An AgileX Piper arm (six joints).
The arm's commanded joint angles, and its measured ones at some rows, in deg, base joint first. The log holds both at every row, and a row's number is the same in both.
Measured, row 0:
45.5, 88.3, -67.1, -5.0, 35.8, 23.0
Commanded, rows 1 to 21:
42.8, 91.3, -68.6, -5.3, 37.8, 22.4
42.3, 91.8, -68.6, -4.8, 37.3, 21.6
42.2, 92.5, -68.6, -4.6, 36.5, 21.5
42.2, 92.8, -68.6, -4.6, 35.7, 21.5
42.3, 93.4, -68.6, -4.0, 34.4, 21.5
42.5, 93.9, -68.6, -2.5, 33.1, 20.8
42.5, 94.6, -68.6, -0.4, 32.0, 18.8
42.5, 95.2, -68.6, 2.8, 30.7, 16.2
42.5, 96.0, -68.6, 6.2, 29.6, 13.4
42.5, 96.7, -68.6, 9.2, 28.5, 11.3
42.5, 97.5, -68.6, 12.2, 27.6, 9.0
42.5, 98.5, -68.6, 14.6, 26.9, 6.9
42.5, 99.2, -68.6, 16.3, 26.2, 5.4
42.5, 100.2, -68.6, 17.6, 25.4, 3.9
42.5, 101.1, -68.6, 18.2, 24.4, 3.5
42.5, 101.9, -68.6, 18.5, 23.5, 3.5
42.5, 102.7, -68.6, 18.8, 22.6, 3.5
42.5, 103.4, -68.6, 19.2, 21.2, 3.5
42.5, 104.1, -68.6, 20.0, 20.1, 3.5
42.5, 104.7, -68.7, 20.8, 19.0, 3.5
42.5, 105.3, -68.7, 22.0, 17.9, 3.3
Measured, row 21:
42.6, 103.4, -68.3, 18.9, 22.5, 4.5
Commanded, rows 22 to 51:
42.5, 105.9, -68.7, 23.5, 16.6, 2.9
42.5, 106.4, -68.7, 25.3, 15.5, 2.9
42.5, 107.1, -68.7, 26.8, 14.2, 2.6
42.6, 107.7, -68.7, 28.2, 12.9, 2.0
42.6, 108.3, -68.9, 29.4, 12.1, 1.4
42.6, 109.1, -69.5, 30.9, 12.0, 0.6
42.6, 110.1, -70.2, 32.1, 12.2, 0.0
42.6, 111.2, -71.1, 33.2, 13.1, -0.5
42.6, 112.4, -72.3, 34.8, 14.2, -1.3
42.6, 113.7, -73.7, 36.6, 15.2, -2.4
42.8, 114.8, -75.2, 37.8, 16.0, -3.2
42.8, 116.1, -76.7, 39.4, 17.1, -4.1
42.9, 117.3, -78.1, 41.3, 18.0, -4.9
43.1, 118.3, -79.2, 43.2, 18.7, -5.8
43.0, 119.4, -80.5, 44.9, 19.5, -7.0
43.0, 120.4, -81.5, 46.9, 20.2, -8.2
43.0, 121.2, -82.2, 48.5, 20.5, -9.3
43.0, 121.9, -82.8, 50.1, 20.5, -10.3
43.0, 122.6, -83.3, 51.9, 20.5, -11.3
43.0, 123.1, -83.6, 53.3, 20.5, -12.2
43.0, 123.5, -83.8, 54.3, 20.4, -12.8
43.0, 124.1, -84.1, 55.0, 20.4, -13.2
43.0, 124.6, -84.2, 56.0, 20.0, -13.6
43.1, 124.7, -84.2, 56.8, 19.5, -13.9
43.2, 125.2, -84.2, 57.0, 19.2, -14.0
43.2, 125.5, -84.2, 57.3, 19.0, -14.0
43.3, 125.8, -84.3, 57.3, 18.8, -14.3
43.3, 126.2, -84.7, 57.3, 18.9, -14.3
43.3, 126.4, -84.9, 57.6, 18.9, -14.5
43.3, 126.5, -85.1, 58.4, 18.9, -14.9
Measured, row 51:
42.9, 125.9, -84.0, 56.9, 19.4, -13.3
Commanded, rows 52 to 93:
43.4, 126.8, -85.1, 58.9, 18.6, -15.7
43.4, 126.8, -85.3, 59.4, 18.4, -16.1
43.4, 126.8, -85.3, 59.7, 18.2, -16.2
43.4, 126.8, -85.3, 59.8, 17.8, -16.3
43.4, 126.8, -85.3, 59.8, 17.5, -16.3
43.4, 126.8, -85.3, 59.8, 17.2, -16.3
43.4, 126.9, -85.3, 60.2, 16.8, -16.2
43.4, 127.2, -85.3, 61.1, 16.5, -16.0
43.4, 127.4, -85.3, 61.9, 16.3, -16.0
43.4, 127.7, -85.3, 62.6, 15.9, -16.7
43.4, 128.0, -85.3, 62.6, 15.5, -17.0
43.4, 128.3, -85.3, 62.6, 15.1, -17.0
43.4, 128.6, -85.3, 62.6, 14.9, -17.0
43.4, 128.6, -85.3, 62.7, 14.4, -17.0
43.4, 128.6, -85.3, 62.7, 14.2, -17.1
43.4, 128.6, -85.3, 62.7, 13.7, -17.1
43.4, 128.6, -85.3, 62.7, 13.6, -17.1
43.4, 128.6, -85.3, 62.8, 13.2, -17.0
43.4, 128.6, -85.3, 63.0, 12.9, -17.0
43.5, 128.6, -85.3, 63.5, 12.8, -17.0
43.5, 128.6, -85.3, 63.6, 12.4, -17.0
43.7, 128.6, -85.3, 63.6, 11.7, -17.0
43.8, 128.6, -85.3, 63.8, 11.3, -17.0
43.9, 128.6, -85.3, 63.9, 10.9, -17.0
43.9, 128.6, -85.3, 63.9, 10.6, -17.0
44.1, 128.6, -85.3, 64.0, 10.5, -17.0
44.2, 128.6, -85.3, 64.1, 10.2, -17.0
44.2, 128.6, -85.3, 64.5, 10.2, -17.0
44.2, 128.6, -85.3, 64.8, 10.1, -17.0
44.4, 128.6, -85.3, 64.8, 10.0, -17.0
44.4, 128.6, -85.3, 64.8, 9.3, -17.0
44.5, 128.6, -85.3, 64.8, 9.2, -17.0
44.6, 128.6, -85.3, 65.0, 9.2, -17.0
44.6, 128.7, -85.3, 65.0, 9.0, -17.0
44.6, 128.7, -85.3, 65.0, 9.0, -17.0
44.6, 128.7, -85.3, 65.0, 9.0, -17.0
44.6, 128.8, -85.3, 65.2, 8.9, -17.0
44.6, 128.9, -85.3, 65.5, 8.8, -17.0
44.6, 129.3, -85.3, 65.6, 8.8, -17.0
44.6, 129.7, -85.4, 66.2, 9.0, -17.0
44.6, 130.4, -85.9, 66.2, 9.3, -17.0
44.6, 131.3, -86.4, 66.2, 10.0, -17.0
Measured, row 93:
44.5, 129.2, -85.1, 65.7, 9.3, -16.4
